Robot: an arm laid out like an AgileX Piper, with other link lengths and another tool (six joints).
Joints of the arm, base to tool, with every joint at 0 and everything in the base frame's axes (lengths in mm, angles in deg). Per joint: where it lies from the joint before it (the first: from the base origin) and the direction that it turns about. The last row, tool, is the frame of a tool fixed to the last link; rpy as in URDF.
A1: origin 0 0 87.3 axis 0 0 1
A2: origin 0 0 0 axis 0 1 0
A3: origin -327.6 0 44.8 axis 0 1 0
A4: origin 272.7 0 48.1 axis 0.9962 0 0.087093
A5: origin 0 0 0 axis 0 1 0
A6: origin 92.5 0 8.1 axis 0.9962 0 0.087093
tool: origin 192.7 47 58 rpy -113.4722 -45.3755 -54.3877
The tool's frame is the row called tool.
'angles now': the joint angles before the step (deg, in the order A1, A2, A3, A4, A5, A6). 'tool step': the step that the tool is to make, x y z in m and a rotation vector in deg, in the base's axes. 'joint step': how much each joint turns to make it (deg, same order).
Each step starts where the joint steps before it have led.
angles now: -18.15 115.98 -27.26 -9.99 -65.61 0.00
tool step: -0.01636 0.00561 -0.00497 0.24 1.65 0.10
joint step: 0.01 -1.55 3.23 0.01 0.01 -0.31
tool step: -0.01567 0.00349 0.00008 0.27 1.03 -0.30
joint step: -0.02 -2.04 3.13 0.32 -0.02 -0.10
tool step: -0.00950 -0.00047 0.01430 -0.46 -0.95 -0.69
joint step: 0.02 -3.16 2.14 0.78 0.01 -0.21
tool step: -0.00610 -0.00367 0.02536 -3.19 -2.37 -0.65
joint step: -0.01 -4.31 1.40 1.48 -0.01 -2.60
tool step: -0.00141 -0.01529 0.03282 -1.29 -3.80 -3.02
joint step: 0.00 -4.06 0.10 3.22 0.00 -0.59
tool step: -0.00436 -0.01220 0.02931 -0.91 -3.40 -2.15
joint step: -0.70 -3.65 0.13 1.52 0.01 -0.13
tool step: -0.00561 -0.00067 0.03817 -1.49 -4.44 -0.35
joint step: -0.22 -4.67 0.00 0.14 -0.02 -0.01
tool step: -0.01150 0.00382 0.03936 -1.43 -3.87 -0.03
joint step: -0.01 -6.50 0.26 -0.02 2.12 0.01
